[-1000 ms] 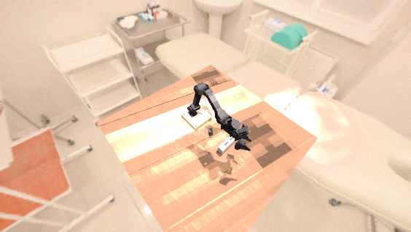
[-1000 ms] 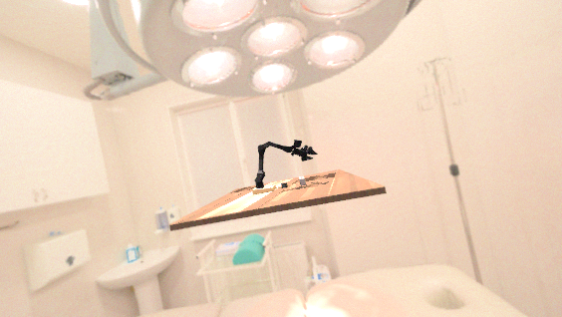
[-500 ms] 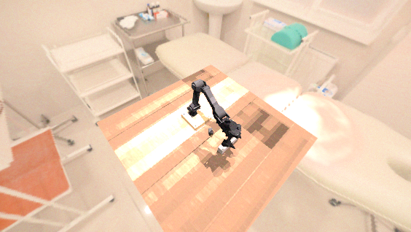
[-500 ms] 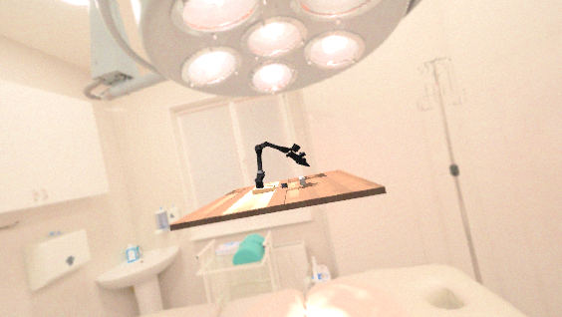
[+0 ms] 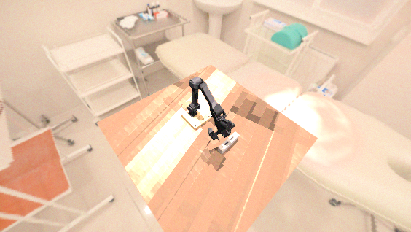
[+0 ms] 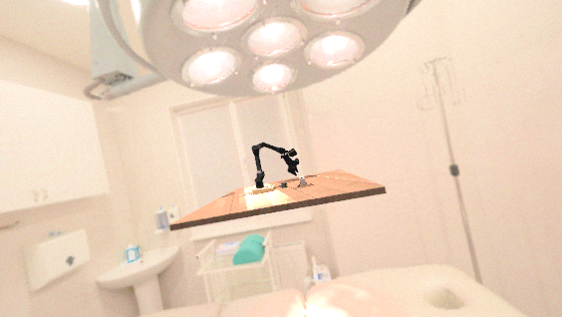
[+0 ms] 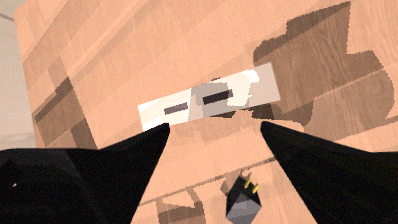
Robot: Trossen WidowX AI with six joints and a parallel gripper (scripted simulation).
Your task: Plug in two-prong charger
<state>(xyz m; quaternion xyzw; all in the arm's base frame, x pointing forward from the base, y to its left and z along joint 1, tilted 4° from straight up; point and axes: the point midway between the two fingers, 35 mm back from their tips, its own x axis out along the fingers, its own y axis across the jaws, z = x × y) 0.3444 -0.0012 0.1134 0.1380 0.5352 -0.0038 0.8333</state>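
The black two-prong charger lies 120 mm behind my gripper tip, 80 mm below it and 20 mm to the right of it.
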